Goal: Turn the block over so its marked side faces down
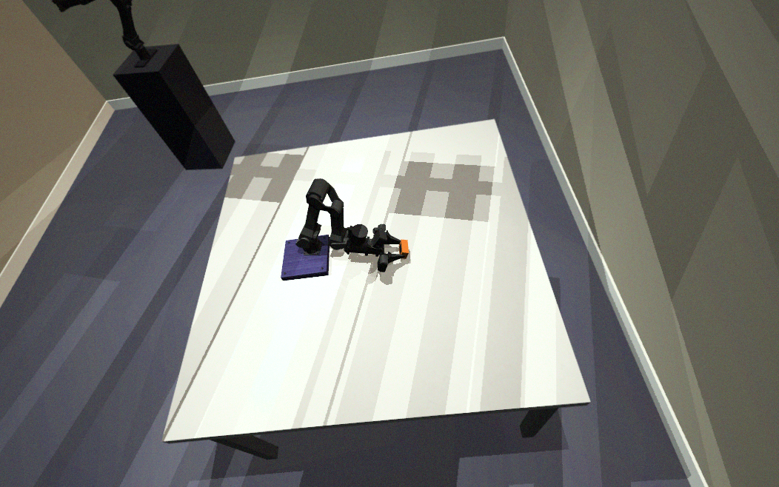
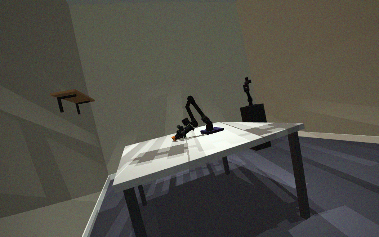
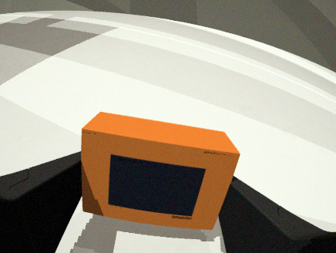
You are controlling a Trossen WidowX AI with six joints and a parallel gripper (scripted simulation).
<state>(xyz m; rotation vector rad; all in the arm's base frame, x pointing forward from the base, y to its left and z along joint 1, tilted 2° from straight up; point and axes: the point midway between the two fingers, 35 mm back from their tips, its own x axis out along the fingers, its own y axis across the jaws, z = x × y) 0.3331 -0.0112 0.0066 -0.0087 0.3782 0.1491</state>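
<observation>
Right now my gripper tip is 10 mm past the orange block.
</observation>
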